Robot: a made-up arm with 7 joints. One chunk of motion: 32 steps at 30 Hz.
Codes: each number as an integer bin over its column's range. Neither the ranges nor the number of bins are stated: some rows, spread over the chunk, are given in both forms.
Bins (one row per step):
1: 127 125 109 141 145 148 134
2: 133 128 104 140 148 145 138
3: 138 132 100 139 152 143 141
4: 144 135 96 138 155 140 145
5: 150 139 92 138 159 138 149
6: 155 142 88 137 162 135 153
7: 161 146 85 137 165 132 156
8: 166 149 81 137 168 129 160
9: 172 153 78 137 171 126 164
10: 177 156 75 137 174 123 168
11: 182 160 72 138 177 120 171
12: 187 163 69 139 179 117 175
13: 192 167 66 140 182 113 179
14: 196 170 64 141 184 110 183
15: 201 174 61 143 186 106 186
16: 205 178 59 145 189 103 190
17: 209 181 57 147 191 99 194
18: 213 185 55 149 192 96 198
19: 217 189 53 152 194 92 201
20: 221 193 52 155 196 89 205
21: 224 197 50 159 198 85 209
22: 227 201 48 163 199 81 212
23: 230 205 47 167 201 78 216
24: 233 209 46 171 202 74 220
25: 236 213 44 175 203 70 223
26: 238 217 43 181 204 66 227
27: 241 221 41 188 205 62 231
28: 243 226 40 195 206 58 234
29: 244 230 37 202 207 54 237
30: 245 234 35 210 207 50 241
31: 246 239 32 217 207 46 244
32: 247 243 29 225 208 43 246
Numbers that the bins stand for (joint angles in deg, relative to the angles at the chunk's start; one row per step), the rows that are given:
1: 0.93 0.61 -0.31 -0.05 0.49 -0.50 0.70
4: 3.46 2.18 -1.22 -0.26 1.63 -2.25 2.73
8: 6.74 4.37 -2.28 -0.33 3.11 -4.67 5.49
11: 9.12 6.10 -2.92 -0.26 4.13 -6.65 7.52
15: 11.95 8.29 -3.69 0.09 5.15 -9.72 10.28
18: 13.74 10.02 -4.12 0.52 5.84 -11.92 12.49
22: 15.83 12.53 -4.61 1.51 6.63 -15.21 15.07
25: 17.17 14.41 -4.89 2.35 7.09 -17.63 17.10
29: 18.36 17.08 -5.39 4.26 7.54 -21.14 19.68
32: 18.81 19.12 -5.95 5.88 7.65 -23.56 21.34
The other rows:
2: 1.82 1.08 -0.66 -0.12 0.83 -1.16 1.44
3: 2.56 1.71 -0.94 -0.19 1.29 -1.60 1.99
5: 4.35 2.80 -1.51 -0.26 2.08 -2.69 3.46
6: 5.10 3.27 -1.79 -0.33 2.42 -3.35 4.20
7: 5.99 3.90 -2.00 -0.33 2.76 -4.01 4.75
9: 7.63 5.00 -2.49 -0.33 3.45 -5.33 6.23
10: 8.38 5.47 -2.71 -0.33 3.79 -5.99 6.96
12: 9.87 6.57 -3.13 -0.19 4.36 -7.31 8.25
13: 10.61 7.20 -3.34 -0.12 4.70 -8.18 8.99
14: 11.21 7.67 -3.48 -0.05 4.93 -8.84 9.73
16: 12.55 8.92 -3.84 0.24 5.49 -10.38 11.02
17: 13.15 9.39 -3.98 0.38 5.72 -11.26 11.76
19: 14.34 10.65 -4.26 0.73 6.06 -12.80 13.05
20: 14.93 11.27 -4.33 0.94 6.29 -13.45 13.78
21: 15.38 11.90 -4.47 1.22 6.52 -14.33 14.52
23: 16.27 13.16 -4.68 1.79 6.86 -15.87 15.81
24: 16.72 13.78 -4.75 2.07 6.97 -16.75 16.55
26: 17.47 15.04 -4.96 2.78 7.20 -18.51 17.84
27: 17.91 15.67 -5.11 3.27 7.31 -19.38 18.58
28: 18.21 16.45 -5.18 3.76 7.43 -20.26 19.13
30: 18.51 17.71 -5.53 4.82 7.54 -22.02 20.42
31: 18.66 18.49 -5.74 5.32 7.54 -22.90 20.97

